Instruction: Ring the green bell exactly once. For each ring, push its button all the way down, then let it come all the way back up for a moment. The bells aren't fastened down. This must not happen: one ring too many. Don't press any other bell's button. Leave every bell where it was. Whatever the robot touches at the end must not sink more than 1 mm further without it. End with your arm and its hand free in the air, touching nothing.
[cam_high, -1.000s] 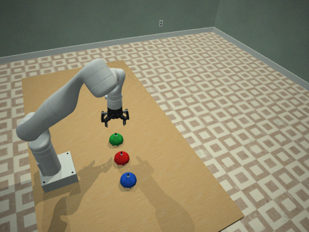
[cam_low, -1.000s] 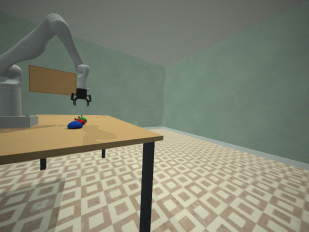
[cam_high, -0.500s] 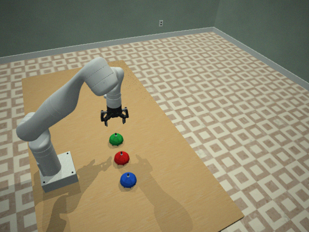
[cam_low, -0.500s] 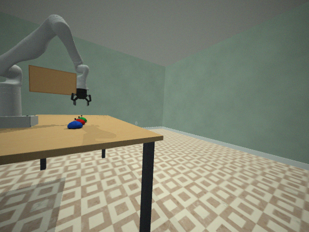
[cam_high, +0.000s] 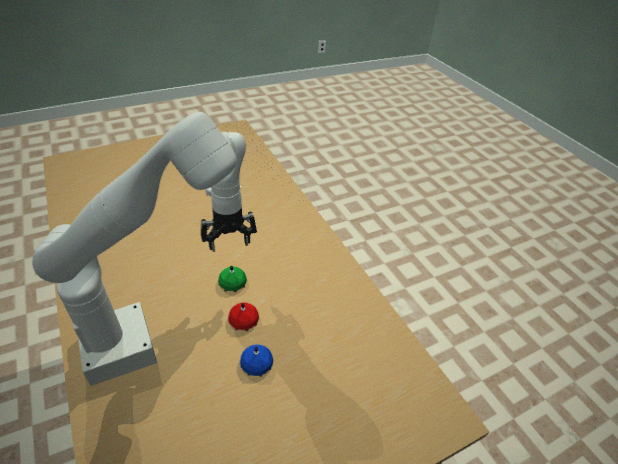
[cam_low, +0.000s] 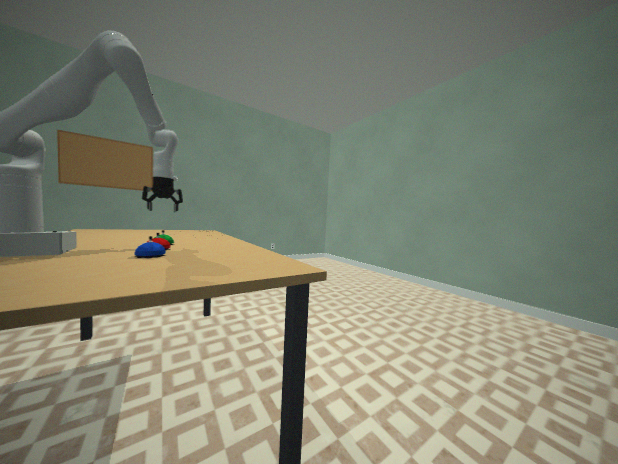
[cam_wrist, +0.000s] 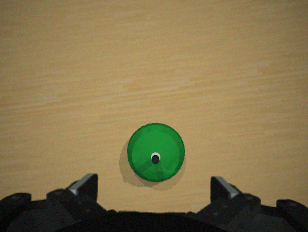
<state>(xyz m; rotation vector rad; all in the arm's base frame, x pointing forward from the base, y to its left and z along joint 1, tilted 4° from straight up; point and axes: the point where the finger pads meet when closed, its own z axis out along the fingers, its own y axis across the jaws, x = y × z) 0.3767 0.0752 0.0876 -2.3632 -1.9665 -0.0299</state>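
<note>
Now: hand 110 mm above the green bell. From my hand the other things lie so: red bell (20 mm behind, 140 mm to the right, 110 mm below); blue bell (50 mm behind, 280 mm to the right, 110 mm below).
</note>
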